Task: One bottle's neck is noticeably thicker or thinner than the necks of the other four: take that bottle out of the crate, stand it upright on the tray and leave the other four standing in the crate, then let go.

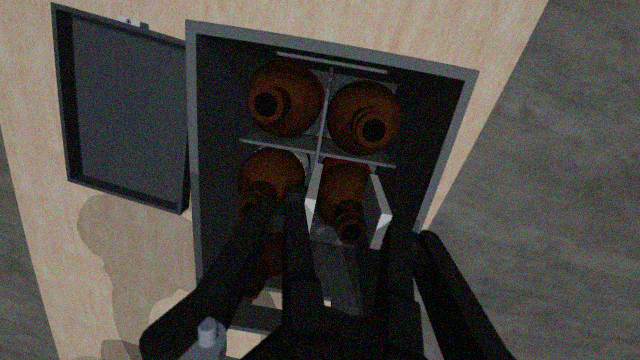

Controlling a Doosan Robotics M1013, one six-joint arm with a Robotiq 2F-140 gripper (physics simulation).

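Places are measured from the arm's base along level axes (x back, y right, z up), in metres.
Where they show: gripper, fingertip midpoint: (343,183).
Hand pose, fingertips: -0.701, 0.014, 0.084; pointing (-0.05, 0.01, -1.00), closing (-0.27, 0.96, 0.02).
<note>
Things, the pixels of their centre, and the offset from my fingertips, as dx, dy, dz. "*": a spot on its surface instead. Level surfaces: height alone.
- dark grey crate at a spot on its surface: (191,150) * +0.012, -0.122, +0.049
- right bottle at the middle of its body: (346,195) +0.025, +0.020, -0.041
- dark shallow tray at a spot on its surface: (125,110) * +0.087, -0.309, -0.121
- wooden table at its surface level: dz -0.126
The dark grey crate (191,150) holds five brown bottles. Two stand at the far end, one at the left (305,95) and one at the right (385,107). Nearer are a left bottle (272,167), a right bottle (345,185), and another left bottle (272,255) largely hidden by the gripper. The nearer right bottle's mouth looks smaller than the two far ones. My gripper (343,183) is partly open, its pale pads on either side of this bottle without gripping it. The dark shallow tray (125,110) is left of the crate, with no bottle on it.
Thin grey dividers (325,107) separate the crate's compartments. The crate walls rise close around the bottles and the fingers. The wooden table (350,20) ends at the right, with grey floor (550,175) beyond. Shadows fall on the table below the tray.
</note>
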